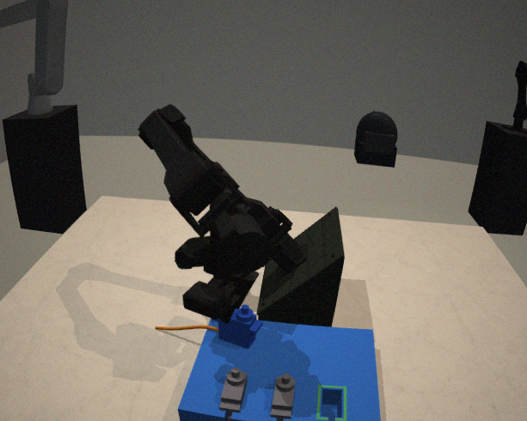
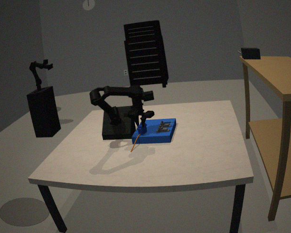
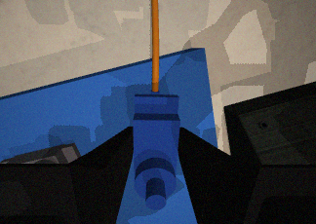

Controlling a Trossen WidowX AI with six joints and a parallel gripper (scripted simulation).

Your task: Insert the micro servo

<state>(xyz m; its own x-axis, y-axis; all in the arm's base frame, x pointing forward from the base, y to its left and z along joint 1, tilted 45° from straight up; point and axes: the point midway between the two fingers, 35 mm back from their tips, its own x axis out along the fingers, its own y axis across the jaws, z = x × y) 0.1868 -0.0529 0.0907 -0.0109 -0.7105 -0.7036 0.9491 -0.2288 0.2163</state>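
Now: the deck 10 cm to the left of my gripper tip, 7 cm below it and 3 cm ahead of it.
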